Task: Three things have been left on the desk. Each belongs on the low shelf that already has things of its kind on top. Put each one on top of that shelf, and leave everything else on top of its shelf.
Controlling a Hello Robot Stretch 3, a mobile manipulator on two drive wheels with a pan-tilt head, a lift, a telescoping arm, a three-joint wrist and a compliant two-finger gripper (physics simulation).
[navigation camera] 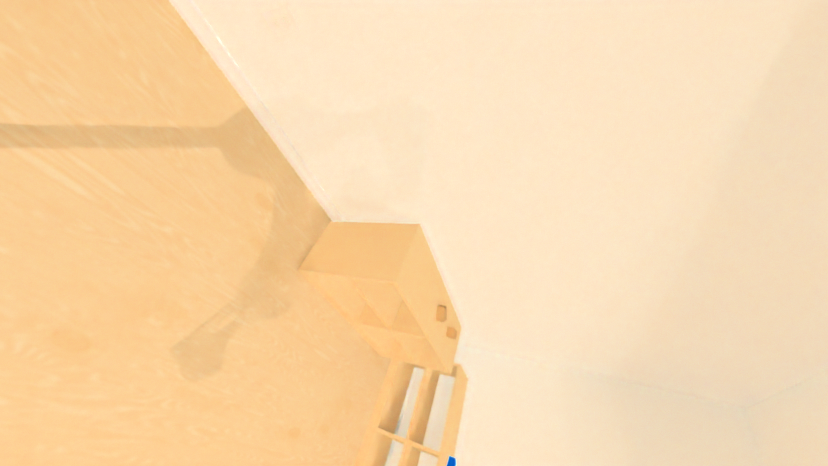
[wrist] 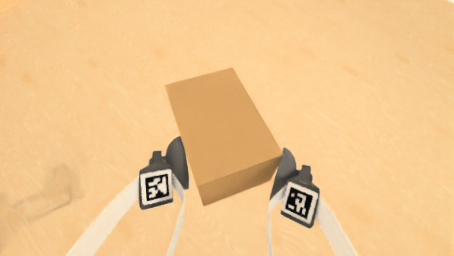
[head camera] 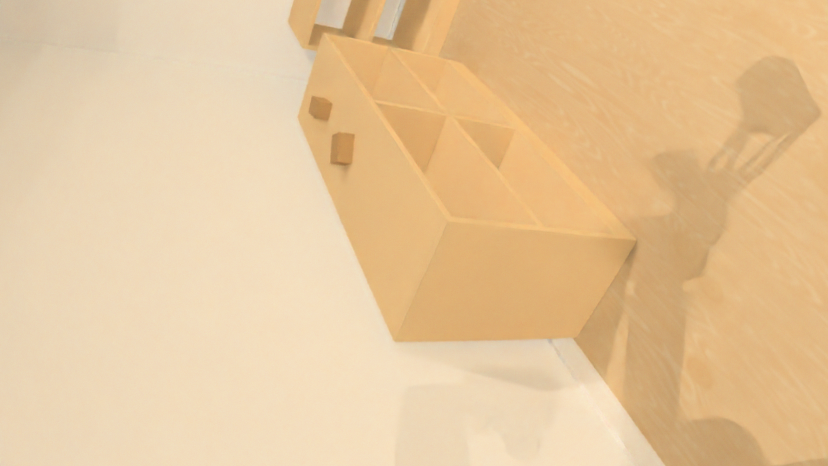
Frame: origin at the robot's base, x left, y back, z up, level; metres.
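Seen in the pictures: gripper, fingertip midpoint: [wrist: 229,160].
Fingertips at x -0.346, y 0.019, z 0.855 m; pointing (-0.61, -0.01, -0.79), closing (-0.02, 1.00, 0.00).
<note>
Pixels of each thing's top centre, then the offset from my fingertips to it. "spot": a spot on its surface instead. Level surfaces: height alone.
- orange-brown box, top centre: [wrist: 217,115] dx -0.019, dy -0.012, dz +0.040 m
- low wooden shelf, surface spot: [head camera: 498,283] [navigation camera: 370,250] spot: dx +0.371, dy -1.321, dz -0.461 m
- second low shelf, surface height: dz -0.245 m
My gripper [wrist: 229,160] is shut on an orange-brown box [wrist: 220,125]. The fingers press on two opposite sides of the box, which is turned at a slant between them, with wooden floor beyond it. A low wooden shelf [head camera: 498,283] [navigation camera: 370,248] stands against the wall and appears tilted in the head and navigation views. Two small brown boxes, one [head camera: 342,148] [navigation camera: 441,313] and another [head camera: 320,108] [navigation camera: 451,332], sit on its top near the far end. The gripper does not show in the head or navigation view. The desk and its things do not show.
A second low shelf [head camera: 304,23] [navigation camera: 457,399] stands just beyond the first, partly cut off. Part of a blue thing [navigation camera: 451,461] shows on its top at the lower picture edge. The wall runs behind both shelves. Robot shadows fall on the wooden floor and wall.
</note>
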